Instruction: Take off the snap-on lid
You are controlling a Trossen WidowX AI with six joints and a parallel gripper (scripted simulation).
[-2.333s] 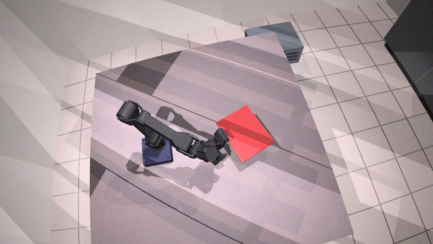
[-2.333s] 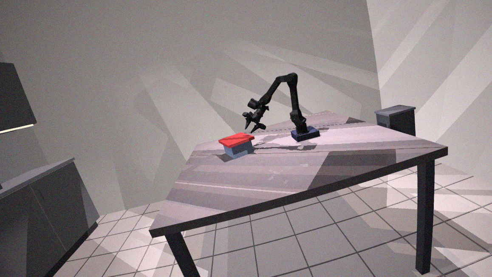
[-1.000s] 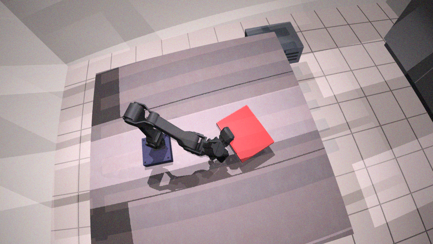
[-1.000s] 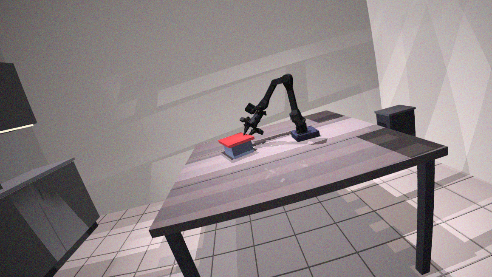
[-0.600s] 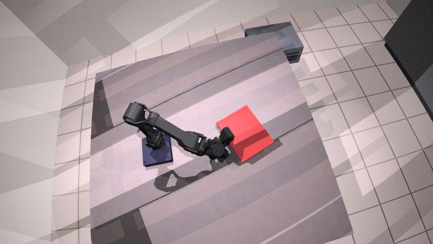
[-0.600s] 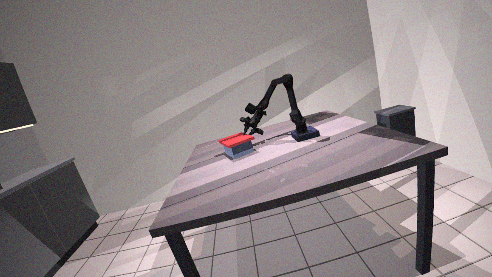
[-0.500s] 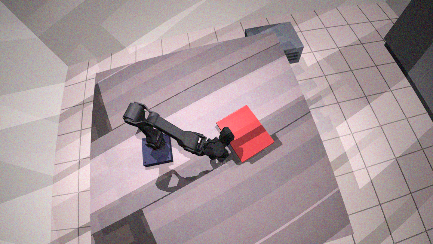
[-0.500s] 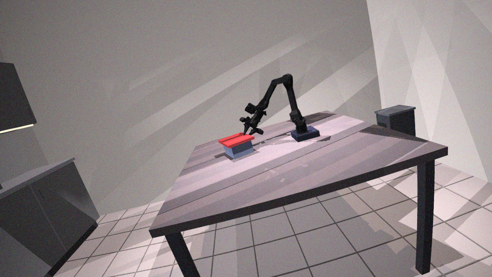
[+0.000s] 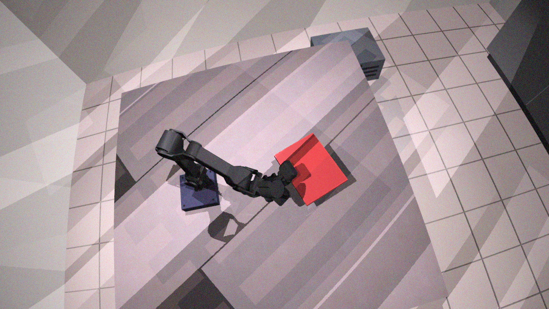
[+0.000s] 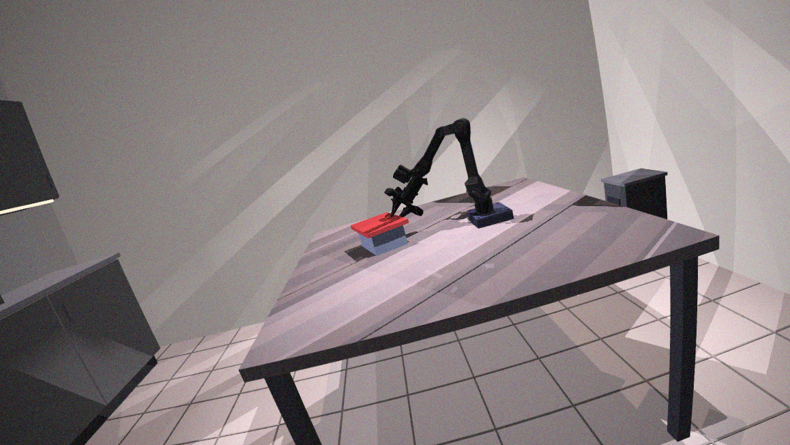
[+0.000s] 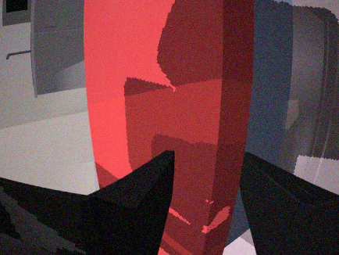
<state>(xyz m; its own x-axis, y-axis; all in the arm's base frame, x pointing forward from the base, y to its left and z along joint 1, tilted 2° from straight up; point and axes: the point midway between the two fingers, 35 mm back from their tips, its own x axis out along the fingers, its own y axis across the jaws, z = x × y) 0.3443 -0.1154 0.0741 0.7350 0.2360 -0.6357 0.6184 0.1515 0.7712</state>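
Now: gripper tip 70 mm short of the red lid, 20 mm to the right of it and 10 mm below it. Also, from my gripper tip: storage box 70 mm ahead, 20 mm to the left, 40 mm below.
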